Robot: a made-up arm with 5 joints.
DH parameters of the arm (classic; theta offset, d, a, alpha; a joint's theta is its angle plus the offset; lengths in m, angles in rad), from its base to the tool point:
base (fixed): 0.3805 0 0.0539 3.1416
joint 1: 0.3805 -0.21 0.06 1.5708
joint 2: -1.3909 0 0.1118 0
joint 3: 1.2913 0 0.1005 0
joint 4: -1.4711 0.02 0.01 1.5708
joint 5: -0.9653 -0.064 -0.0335 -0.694
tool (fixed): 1.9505 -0.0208 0 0
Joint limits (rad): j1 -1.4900..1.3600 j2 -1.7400..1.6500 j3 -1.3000..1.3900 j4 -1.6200..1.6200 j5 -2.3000..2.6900
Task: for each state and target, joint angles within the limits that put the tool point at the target. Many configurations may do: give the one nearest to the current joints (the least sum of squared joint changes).
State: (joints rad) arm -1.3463 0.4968 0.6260 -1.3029 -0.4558
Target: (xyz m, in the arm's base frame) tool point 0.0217 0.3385 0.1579
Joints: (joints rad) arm -1.4900 1.1288 -0.1939 -0.8793 -0.6415
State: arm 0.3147 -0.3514 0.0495 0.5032 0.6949
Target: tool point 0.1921 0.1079 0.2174
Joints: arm -0.4266 -0.2291 0.5408 0.7901 0.5530
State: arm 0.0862 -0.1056 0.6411 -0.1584 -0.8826
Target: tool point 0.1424 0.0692 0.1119
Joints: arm 0.0666 0.6765 1.2494 0.0607 -0.7689
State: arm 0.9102 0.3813 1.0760 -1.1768 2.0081
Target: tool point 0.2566 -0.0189 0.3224
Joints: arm 0.1102 -0.0973 0.7861 -1.3801 2.0904
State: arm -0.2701 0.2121 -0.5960 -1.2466 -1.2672
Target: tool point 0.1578 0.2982 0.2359
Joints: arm -1.0155 0.8660 0.0688 -1.2819 -1.2149
